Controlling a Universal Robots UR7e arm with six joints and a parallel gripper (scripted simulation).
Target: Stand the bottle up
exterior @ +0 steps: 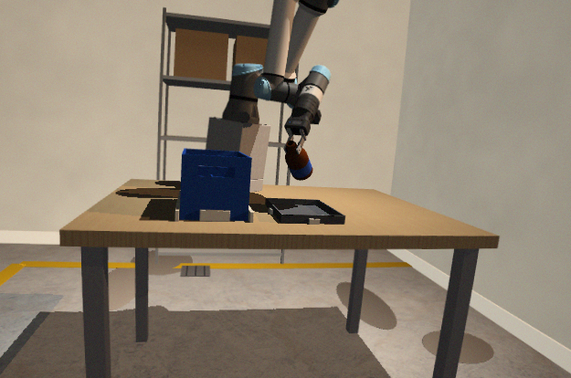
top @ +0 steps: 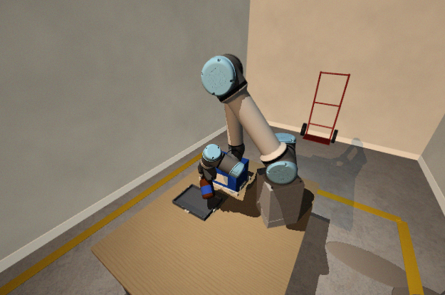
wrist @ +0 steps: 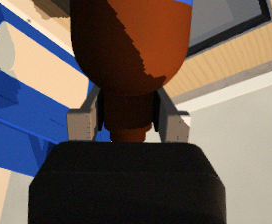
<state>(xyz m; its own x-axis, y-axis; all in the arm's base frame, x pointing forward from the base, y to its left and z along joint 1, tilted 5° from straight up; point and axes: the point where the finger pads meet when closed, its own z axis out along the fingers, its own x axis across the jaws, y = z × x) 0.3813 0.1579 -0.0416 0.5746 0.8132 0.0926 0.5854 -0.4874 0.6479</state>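
The brown bottle lies 30 mm behind my hand, 20 mm to the left of it and 40 mm below it. Round my hand: tray 40 mm ahead, 40 mm to the left, 190 mm below; then blue crate 30 mm ahead, 240 mm to the right, 120 mm below.
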